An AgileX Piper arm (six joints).
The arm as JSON. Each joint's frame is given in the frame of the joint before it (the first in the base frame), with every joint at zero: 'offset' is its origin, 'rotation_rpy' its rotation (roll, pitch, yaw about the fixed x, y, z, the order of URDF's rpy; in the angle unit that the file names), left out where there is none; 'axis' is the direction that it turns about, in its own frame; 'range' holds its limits. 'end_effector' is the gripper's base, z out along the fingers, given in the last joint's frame.
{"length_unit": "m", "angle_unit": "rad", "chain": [
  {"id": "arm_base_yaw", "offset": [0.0, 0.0, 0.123], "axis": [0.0, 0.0, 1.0], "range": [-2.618, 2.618]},
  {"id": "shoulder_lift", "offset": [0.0, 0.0, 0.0], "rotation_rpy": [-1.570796, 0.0, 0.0], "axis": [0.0, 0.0, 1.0], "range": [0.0, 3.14]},
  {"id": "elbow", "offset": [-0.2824, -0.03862, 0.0], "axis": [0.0, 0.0, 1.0], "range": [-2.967, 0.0]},
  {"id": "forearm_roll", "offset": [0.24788, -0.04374, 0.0], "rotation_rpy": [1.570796, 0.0, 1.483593], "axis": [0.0, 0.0, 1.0], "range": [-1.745, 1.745]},
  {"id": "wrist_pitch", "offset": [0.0, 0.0, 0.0], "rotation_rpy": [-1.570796, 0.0, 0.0], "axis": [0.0, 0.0, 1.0], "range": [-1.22, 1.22]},
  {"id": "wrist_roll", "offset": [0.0, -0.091, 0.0], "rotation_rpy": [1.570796, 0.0, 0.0], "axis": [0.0, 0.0, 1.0], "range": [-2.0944, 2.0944]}
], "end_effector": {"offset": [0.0, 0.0, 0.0]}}
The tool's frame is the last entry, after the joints.
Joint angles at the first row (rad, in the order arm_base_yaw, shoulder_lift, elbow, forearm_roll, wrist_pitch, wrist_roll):
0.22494, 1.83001, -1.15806, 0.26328, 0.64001, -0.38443
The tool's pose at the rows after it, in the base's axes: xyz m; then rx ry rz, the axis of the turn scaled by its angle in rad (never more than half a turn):
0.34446, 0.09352, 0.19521, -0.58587, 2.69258, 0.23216
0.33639, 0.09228, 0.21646, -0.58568, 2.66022, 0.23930
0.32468, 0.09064, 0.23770, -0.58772, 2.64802, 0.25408
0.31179, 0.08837, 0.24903, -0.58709, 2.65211, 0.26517
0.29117, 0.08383, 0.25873, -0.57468, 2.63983, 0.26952
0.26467, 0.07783, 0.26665, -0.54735, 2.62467, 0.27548
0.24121, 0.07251, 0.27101, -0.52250, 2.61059, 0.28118
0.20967, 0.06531, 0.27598, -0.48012, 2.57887, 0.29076
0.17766, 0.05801, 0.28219, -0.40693, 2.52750, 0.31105
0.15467, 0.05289, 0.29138, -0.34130, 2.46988, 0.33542
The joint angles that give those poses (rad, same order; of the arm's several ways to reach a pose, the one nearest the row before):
0.22493, 1.78515, -1.14885, 0.26104, 0.65660, -0.38145
0.22495, 1.72126, -1.14783, 0.26103, 0.68849, -0.37731
0.22495, 1.65368, -1.14780, 0.26103, 0.74572, -0.36769
0.22492, 1.59868, -1.12787, 0.26104, 0.78524, -0.35837
0.22494, 1.51335, -1.06808, 0.26103, 0.79558, -0.34757
0.22492, 1.40591, -0.98654, 0.26104, 0.79951, -0.32702
0.22492, 1.31090, -0.91445, 0.26105, 0.80231, -0.30829
0.22492, 1.17588, -0.82206, 0.26105, 0.80339, -0.27696
0.22493, 1.02550, -0.74033, 0.26104, 0.80467, -0.22096
0.22490, 0.90700, -0.70444, 0.26028, 0.81646, -0.16575

